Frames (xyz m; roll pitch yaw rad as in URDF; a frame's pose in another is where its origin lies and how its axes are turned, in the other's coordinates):
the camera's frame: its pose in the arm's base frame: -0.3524 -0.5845 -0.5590 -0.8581 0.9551 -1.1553
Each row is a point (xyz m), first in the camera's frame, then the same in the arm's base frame.
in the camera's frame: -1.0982 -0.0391 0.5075
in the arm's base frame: -0.1614 -0.1295 0.5463
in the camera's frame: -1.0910 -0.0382 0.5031
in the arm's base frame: -0.1634 -0.1318 0.5383
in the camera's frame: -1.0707 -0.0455 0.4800
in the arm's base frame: -0.1822 -0.1443 0.5162
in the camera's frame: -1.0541 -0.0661 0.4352
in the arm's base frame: -0.2262 -0.1620 0.4948
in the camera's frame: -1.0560 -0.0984 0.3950
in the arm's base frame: -0.2744 -0.1804 0.4952
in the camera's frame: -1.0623 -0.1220 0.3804
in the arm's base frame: -0.2973 -0.1939 0.5052
